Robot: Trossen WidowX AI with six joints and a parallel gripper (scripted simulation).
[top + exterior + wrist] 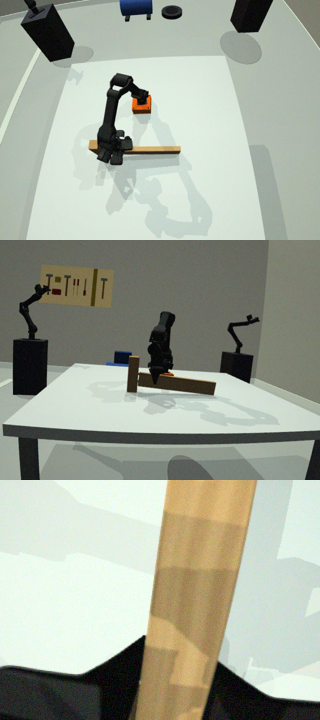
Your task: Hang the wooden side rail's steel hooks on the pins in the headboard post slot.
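The headboard post lies 11 cm to the right of my gripper tip, 4 cm above it and 1 cm behind it.
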